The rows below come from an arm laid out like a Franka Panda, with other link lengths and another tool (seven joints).
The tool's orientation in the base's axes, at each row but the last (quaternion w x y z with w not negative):
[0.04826 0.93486 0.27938 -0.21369]
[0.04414 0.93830 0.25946 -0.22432]
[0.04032 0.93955 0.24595 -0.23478]
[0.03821 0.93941 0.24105 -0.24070]
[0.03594 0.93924 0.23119 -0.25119]
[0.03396 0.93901 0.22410 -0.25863]
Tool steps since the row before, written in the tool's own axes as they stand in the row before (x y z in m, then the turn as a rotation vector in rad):
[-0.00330 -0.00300 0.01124 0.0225 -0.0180 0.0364]
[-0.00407 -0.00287 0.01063 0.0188 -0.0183 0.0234]
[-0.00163 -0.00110 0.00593 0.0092 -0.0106 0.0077]
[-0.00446 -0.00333 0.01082 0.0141 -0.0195 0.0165]
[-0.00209 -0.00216 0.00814 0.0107 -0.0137 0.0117]
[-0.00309 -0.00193 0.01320 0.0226 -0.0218 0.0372]
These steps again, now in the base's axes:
[-0.00830 -0.00149 -0.00867 -0.0064 0.0188 -0.0420]
[-0.00880 -0.00155 -0.00762 -0.0042 0.0199 -0.0287]
[-0.00428 -0.00089 -0.00446 -0.0013 0.0119 -0.0106]
[-0.00969 -0.00104 -0.00729 -0.0055 0.0202 -0.0203]
[-0.00629 -0.00044 -0.00597 -0.0033 0.0145 -0.0148]
[-0.00942 -0.00189 -0.00976 -0.0098 0.0220 -0.0423]

